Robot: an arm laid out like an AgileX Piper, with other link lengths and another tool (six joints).
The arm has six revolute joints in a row. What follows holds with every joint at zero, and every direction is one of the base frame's.
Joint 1 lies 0.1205 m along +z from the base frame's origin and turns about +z.
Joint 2 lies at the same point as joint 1 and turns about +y.
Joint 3 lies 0.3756 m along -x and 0.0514 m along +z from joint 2 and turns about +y.
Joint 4 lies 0.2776 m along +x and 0.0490 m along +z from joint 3 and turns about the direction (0.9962, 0, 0.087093).
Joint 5 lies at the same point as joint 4 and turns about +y.
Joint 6 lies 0.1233 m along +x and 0.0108 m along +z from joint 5 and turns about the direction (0.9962, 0, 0.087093).
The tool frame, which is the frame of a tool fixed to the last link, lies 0.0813 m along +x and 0.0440 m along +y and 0.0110 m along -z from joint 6; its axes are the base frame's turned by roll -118.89, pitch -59.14 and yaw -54.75 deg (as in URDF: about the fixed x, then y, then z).
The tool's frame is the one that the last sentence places.
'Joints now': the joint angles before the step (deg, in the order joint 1, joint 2, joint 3, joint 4, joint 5, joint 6). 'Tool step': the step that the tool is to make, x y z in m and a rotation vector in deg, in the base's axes. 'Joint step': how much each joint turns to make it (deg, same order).
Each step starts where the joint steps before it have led.
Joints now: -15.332 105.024 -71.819 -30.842 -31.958 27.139
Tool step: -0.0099 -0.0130 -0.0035 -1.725 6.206 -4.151
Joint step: 0.007 -2.476 -0.512 -1.071 9.979 -0.017
